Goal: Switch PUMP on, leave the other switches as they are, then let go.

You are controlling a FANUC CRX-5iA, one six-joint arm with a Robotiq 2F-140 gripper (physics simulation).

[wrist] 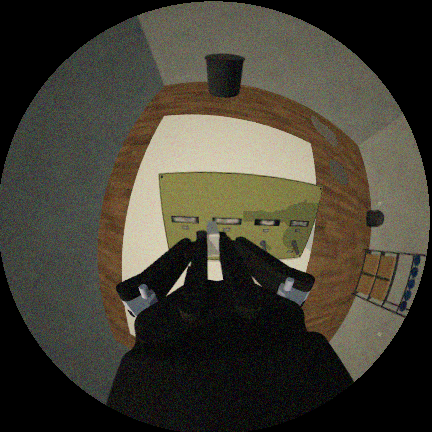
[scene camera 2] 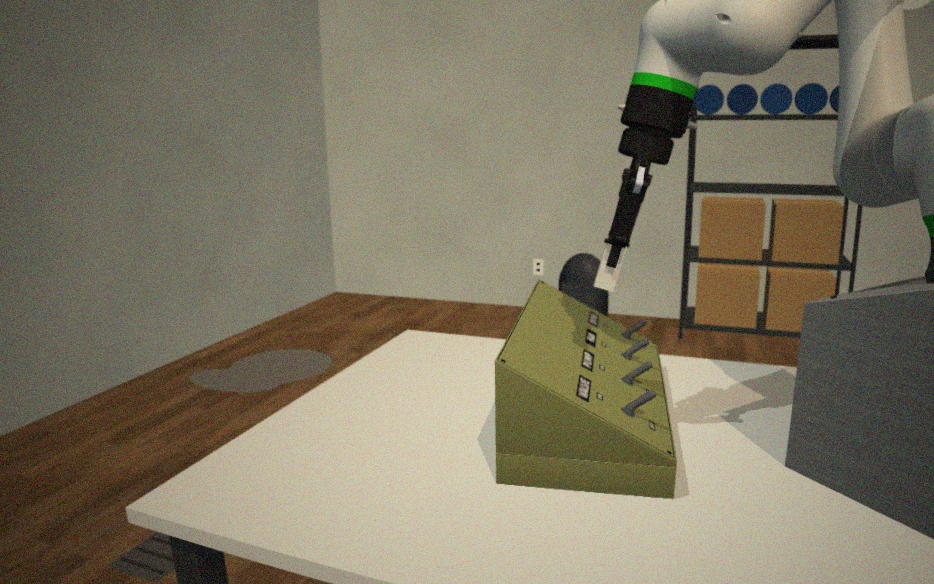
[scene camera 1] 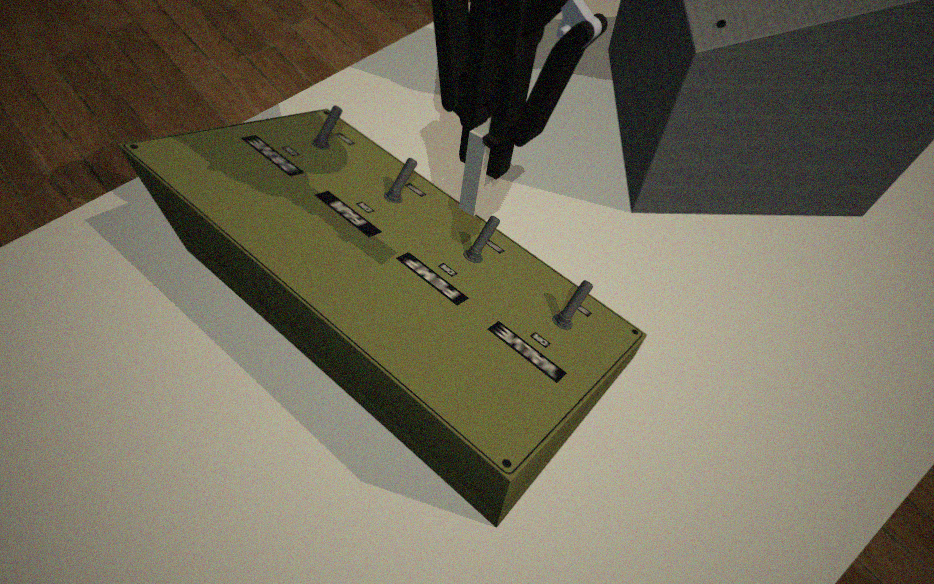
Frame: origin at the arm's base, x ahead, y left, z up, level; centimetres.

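Seen in the pictures: gripper, fingertip midpoint: (wrist: 211, 229) (scene camera 2: 603, 288) (scene camera 1: 477, 203).
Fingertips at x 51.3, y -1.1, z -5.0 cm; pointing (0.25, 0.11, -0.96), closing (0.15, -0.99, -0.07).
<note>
A point is followed by its place in that frame.
The olive switch panel (scene camera 1: 385, 303) {x 59.9, y -3.8, z -14.7 cm} (scene camera 2: 578, 440) {x 52.3, y 14.5, z -22.8 cm} (wrist: 200, 195) {x 59.2, y 3.2, z -14.7 cm} stands on the white table. The PUMP lever (scene camera 1: 484, 237) {x 45.9, y -4.8, z -19.0 cm} (scene camera 2: 637, 373) {x 45.8, y -4.5, z -19.5 cm} leans toward its lower, OFF side, away from the ON label. The VALVE lever (scene camera 1: 574, 303) {x 45.0, y 7.0, z -19.0 cm} (scene camera 2: 639, 402) {x 44.7, y 7.4, z -19.4 cm}, FAN lever (scene camera 1: 401, 180) {x 47.1, y -16.7, z -19.1 cm} (scene camera 2: 635, 349) {x 46.9, y -16.5, z -19.5 cm} and DRIVE lever (scene camera 1: 327, 127) {x 48.2, y -28.7, z -19.2 cm} (scene camera 2: 634, 329) {x 47.8, y -28.5, z -19.5 cm} lean the same way. My gripper (scene camera 1: 480, 151) (scene camera 2: 611, 265) (wrist: 211, 229) {x 51.3, y -1.1, z -5.0 cm} is shut, with a pale tip piece at its fingertips. It hangs above the panel, clear of the levers. In the wrist view its fingers hide the PUMP and VALVE levers.
A large grey block (scene camera 1: 764, 137) {x 15.0, y 8.2, z -16.5 cm} (scene camera 2: 860, 392) {x 16.0, y 7.1, z -15.3 cm} stands on the white table (scene camera 1: 723, 447) {x 40.5, y 26.5, z -30.7 cm} (scene camera 2: 385, 426) {x 87.3, y 2.2, z -30.7 cm} (wrist: 230, 142) {x 89.9, y -3.6, z -30.7 cm}, at the panel's lower, lever side. A dark bin (wrist: 224, 75) stands on the floor beyond the table. A shelf rack (scene camera 2: 757, 188) is at the back.
</note>
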